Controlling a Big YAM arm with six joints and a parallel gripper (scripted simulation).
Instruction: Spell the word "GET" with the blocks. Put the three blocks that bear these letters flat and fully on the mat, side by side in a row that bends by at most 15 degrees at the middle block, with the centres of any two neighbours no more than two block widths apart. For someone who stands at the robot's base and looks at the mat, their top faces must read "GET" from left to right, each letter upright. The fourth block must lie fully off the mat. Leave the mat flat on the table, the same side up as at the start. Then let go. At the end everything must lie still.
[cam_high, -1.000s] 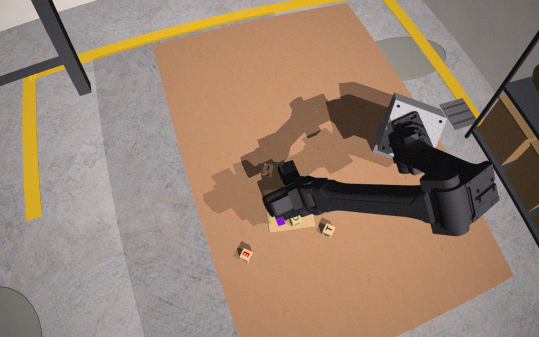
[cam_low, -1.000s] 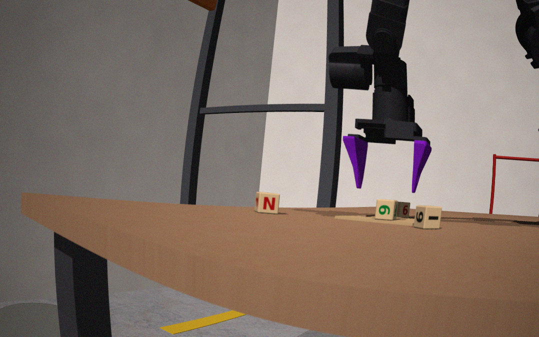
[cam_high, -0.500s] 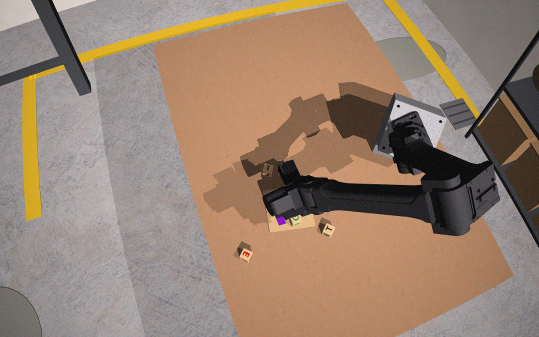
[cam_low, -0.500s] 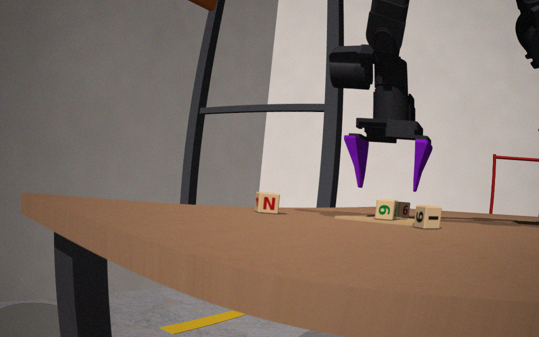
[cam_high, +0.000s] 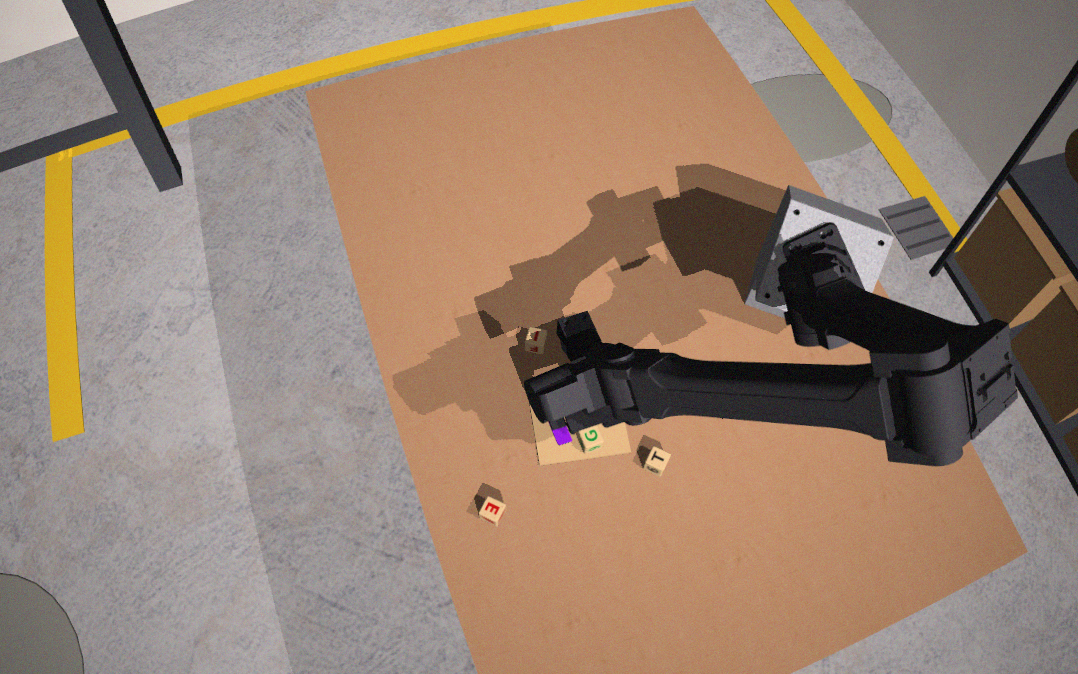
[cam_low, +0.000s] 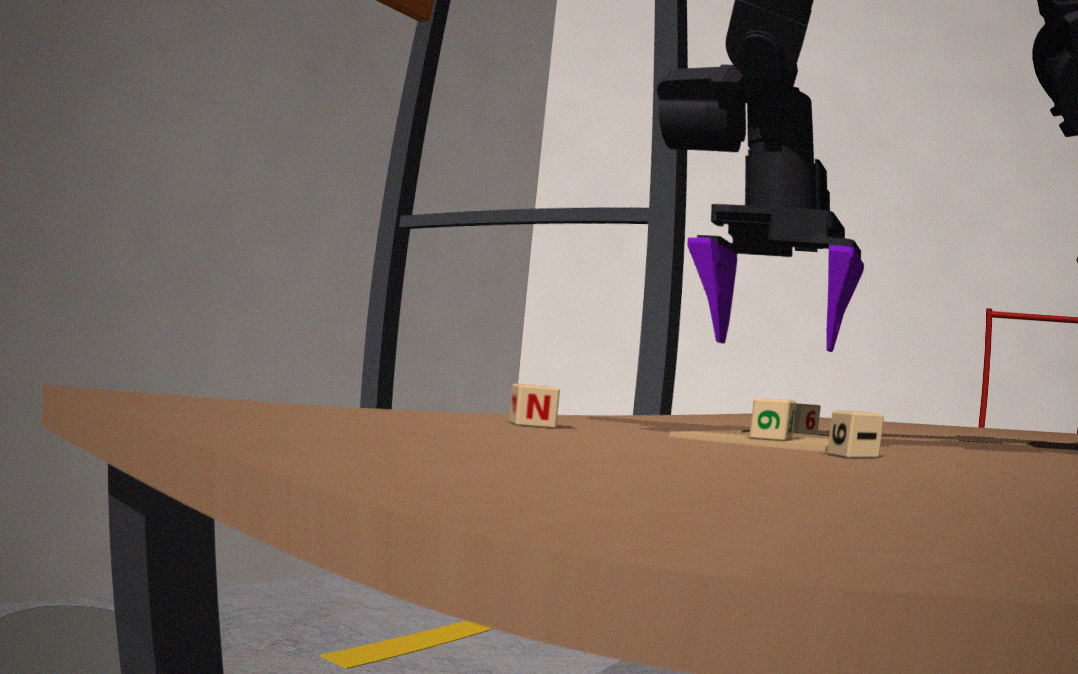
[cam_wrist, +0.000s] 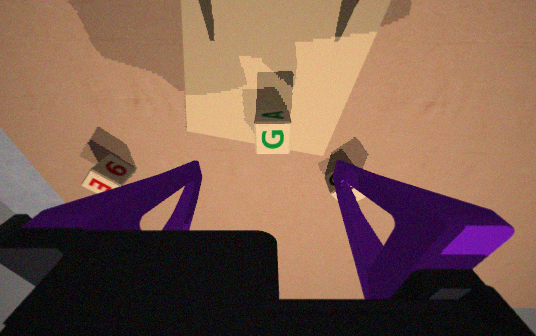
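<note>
My gripper is now 160 mm short of the E block, 80 mm to the right of it and 70 mm above it. Round my hand: G block: 60 mm below; square mat: 80 mm below, 50 mm to the right.
</note>
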